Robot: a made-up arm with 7 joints. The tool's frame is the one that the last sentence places.
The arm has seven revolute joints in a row. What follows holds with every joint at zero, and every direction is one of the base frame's.
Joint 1 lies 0.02 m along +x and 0.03 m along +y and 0.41 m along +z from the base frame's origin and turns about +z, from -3.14 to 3.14 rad.
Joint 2 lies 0.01 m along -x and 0.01 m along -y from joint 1 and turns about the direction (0, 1, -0.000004), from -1.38 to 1.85 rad.
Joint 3 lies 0.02 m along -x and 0.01 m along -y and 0.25 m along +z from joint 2 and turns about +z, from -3.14 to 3.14 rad.
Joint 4 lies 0.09 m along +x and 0.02 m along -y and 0.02 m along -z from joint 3 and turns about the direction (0, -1, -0.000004), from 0.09 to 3.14 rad.
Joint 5 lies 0.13 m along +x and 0.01 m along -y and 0.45 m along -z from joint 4 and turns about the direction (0, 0.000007, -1), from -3.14 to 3.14 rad.
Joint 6 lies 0.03 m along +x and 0.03 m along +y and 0.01 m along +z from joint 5 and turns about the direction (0, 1, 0.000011), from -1.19 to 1.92 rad.
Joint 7 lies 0.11 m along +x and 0.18 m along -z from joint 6 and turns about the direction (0, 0.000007, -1), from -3.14 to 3.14 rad.
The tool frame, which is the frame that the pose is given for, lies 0.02 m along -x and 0.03 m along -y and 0.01 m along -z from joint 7; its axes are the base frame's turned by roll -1.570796, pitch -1.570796 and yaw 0 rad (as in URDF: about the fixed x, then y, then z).
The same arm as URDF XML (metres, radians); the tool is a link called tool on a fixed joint. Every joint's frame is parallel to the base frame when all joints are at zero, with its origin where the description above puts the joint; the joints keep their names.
<robot name="arm">
  <joint name="tool_joint" type="fixed">
    <parent link="link7"/>
    <child link="tool"/>
    <origin xyz="-0.02 -0.03 -0.01" rpy="-1.5708 -1.5708 0"/>
  </joint>
  <joint name="joint 7" type="revolute">
    <parent link="link6"/>
    <child link="link7"/>
    <origin xyz="0.11 0 -0.18" rpy="0 0 0"/>
    <axis xyz="0 0 -1"/>
    <limit lower="-3.14" upper="3.14"/>
  </joint>
  <joint name="joint 6" type="revolute">
    <parent link="link5"/>
    <child link="link6"/>
    <origin xyz="0.03 0.03 0.01" rpy="0 0 0"/>
    <axis xyz="0 1 0"/>
    <limit lower="-1.19" upper="1.92"/>
  </joint>
  <joint name="joint 5" type="revolute">
    <parent link="link4"/>
    <child link="link5"/>
    <origin xyz="0.13 -0.01 -0.45" rpy="0 0 0"/>
    <axis xyz="0 0 -1"/>
    <limit lower="-3.14" upper="3.14"/>
  </joint>
  <joint name="joint 4" type="revolute">
    <parent link="link3"/>
    <child link="link4"/>
    <origin xyz="0.09 -0.02 -0.02" rpy="0 0 0"/>
    <axis xyz="0 -1 0"/>
    <limit lower="0.09" upper="3.14"/>
  </joint>
  <joint name="joint 3" type="revolute">
    <parent link="link2"/>
    <child link="link3"/>
    <origin xyz="-0.02 -0.01 0.25" rpy="0 0 0"/>
    <axis xyz="0 0 1"/>
    <limit lower="-3.14" upper="3.14"/>
  </joint>
  <joint name="joint 2" type="revolute">
    <parent link="link1"/>
    <child link="link2"/>
    <origin xyz="-0.01 -0.01 0" rpy="0 0 0"/>
    <axis xyz="0 1 0"/>
    <limit lower="-1.38" upper="1.85"/>
  </joint>
  <joint name="joint 1" type="revolute">
    <parent link="base_link"/>
    <child link="link1"/>
    <origin xyz="0.02 0.03 0.41" rpy="0 0 0"/>
    <axis xyz="0 0 1"/>
    <limit lower="-3.14" upper="3.14"/>
  </joint>
  <link name="base_link"/>
  <link name="link1"/>
  <link name="link2"/>
  <link name="link3"/>
  <link name="link4"/>
  <link name="link5"/>
  <link name="link6"/>
  <link name="link7"/>
  <link name="tool"/>
</robot>

